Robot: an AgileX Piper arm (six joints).
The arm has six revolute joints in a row. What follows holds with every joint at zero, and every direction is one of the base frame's. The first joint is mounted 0.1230 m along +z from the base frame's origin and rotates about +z. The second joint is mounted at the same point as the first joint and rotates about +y. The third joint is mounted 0.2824 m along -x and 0.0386 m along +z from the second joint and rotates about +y. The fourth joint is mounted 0.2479 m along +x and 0.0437 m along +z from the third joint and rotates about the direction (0.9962, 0, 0.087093). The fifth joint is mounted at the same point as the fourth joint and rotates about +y. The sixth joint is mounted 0.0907 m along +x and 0.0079 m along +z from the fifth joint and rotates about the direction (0.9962, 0, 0.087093). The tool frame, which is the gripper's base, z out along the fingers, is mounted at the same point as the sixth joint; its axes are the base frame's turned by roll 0.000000, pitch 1.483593 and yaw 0.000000 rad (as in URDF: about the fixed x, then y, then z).
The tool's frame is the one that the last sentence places.
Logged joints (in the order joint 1, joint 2, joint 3, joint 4, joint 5, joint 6), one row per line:
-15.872, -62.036, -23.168, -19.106, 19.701, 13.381
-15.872, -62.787, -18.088, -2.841, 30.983, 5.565
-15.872, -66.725, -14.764, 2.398, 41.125, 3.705
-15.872, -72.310, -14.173, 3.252, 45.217, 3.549
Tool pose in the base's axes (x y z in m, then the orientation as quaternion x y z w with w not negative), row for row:
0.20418, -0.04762, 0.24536, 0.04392, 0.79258, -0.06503, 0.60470
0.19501, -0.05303, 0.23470, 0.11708, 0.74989, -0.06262, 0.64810
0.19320, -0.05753, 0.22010, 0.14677, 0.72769, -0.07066, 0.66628
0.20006, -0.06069, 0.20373, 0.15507, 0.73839, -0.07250, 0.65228
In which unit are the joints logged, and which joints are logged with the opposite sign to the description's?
The joints are logged in degrees. Opposite sign: joint 2, joint 5.
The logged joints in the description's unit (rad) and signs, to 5 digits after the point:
-0.27702, 1.08273, -0.40436, -0.33346, -0.34385, 0.23354
-0.27702, 1.09584, -0.31570, -0.04958, -0.54076, 0.09713
-0.27702, 1.16457, -0.25768, 0.04185, -0.71777, 0.06466
-0.27702, 1.26205, -0.24737, 0.05676, -0.78919, 0.06194

